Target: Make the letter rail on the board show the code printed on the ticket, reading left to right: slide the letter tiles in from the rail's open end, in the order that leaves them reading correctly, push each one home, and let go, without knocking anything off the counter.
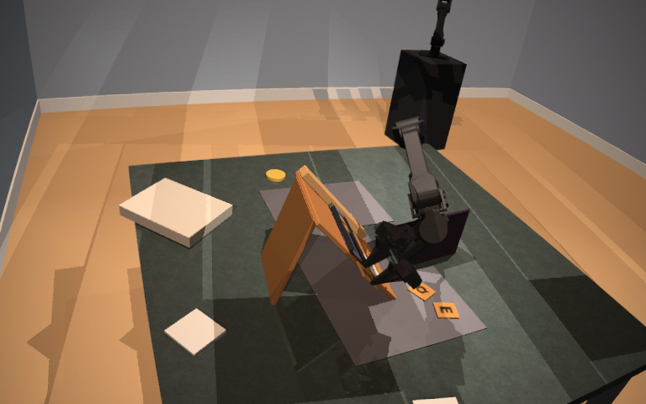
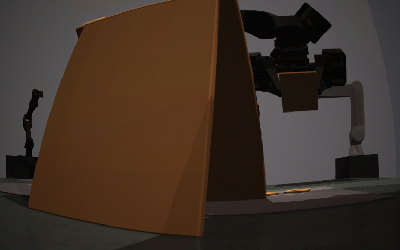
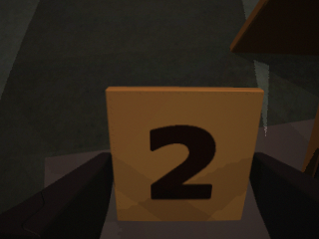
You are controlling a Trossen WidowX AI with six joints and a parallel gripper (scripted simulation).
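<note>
My gripper tip is 100 mm to the left of the white ticket, 90 mm past it and 70 mm above it. The rest, counted from my gripper tip: orange tile marked 2: right at my gripper tip; cream box: 590 mm to the right, 300 mm ahead, 130 mm below; grey mat: 240 mm to the right, 190 mm behind, 150 mm below.
</note>
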